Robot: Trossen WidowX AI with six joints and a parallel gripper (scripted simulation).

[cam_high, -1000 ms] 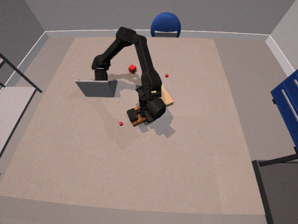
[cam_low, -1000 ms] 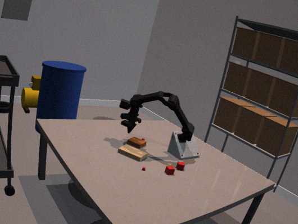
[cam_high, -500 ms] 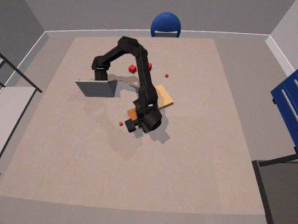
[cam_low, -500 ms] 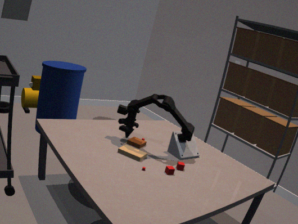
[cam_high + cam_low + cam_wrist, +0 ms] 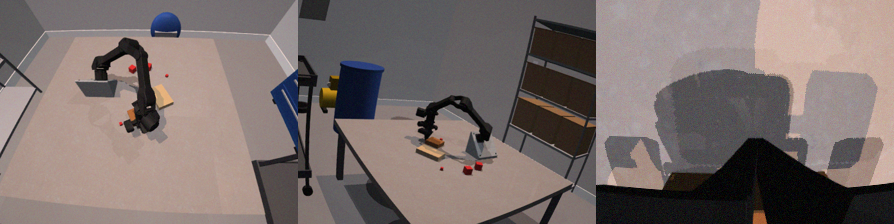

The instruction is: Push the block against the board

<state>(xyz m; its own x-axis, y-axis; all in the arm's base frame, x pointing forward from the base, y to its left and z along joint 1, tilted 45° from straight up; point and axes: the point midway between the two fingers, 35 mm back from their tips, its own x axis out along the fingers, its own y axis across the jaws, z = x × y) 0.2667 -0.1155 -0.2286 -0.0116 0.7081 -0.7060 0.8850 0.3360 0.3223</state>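
Now: the square block 70 mm to the left of my gripper tip, 30 mm behind it and 10 mm above it. The rest, counted from my gripper tip: pale wooden board 210 mm to the left, 100 mm ahead, 10 mm above.
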